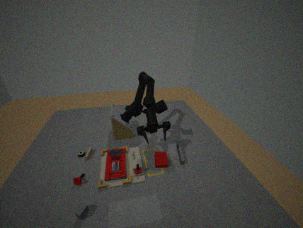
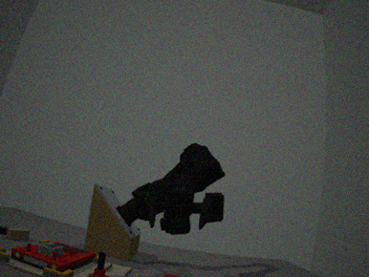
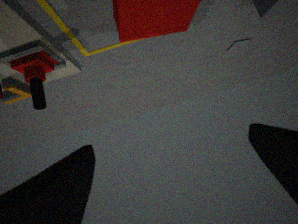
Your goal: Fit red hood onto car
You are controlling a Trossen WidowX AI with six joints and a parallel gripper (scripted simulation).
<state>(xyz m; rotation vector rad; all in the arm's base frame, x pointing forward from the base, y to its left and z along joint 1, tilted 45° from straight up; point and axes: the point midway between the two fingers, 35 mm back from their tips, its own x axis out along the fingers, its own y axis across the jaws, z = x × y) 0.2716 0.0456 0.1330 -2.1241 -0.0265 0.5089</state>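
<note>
The red hood is 110 mm below my gripper tip, 20 mm to the left of it and 20 mm ahead of it. The rest, counted from my gripper tip: tan block: 380 mm to the right, 150 mm behind, 120 mm below; then wheel: 420 mm to the right, 170 mm behind, 120 mm below.
</note>
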